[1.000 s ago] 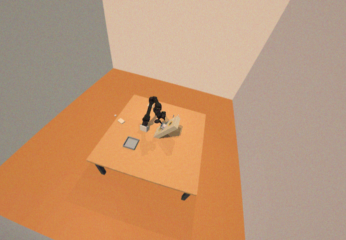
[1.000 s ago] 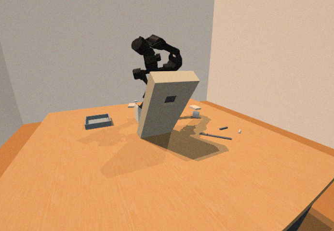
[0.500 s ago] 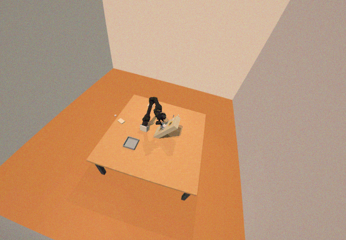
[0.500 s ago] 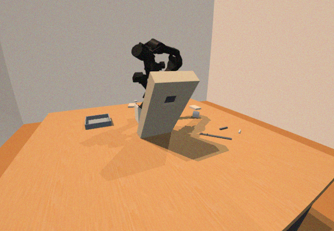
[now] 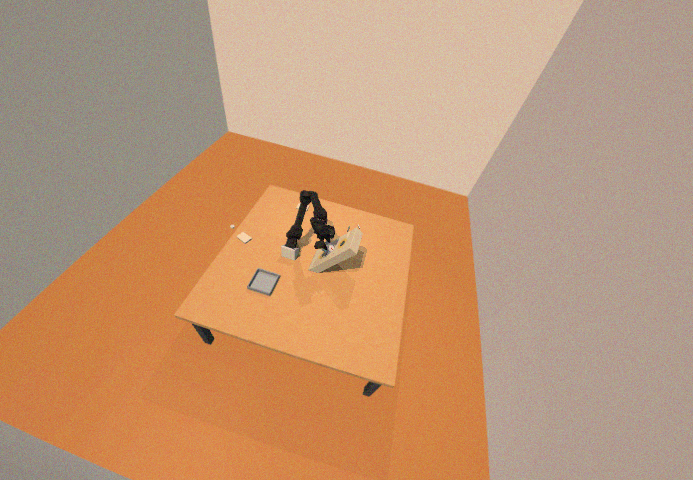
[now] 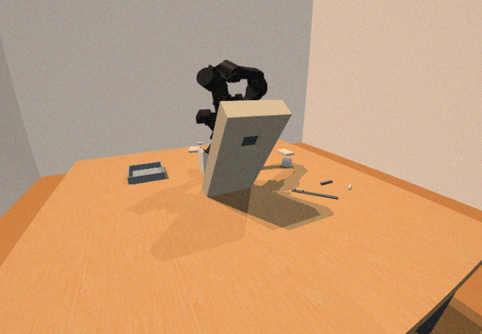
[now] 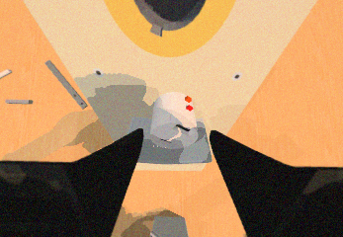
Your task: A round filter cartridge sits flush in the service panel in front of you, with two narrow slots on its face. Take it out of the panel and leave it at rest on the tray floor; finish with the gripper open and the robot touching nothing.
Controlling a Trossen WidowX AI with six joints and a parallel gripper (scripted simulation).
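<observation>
Now: gripper tip 10 mm short of the white round filter cartridge and 10 mm above it. Round my gripper tip: white spool 360 mm to the left, 190 mm below, 180 mm behind; beige service panel 50 mm ahead, 30 mm below, 10 mm to the left; short dark piece 400 mm to the left, 200 mm below, 50 mm ahead.
</observation>
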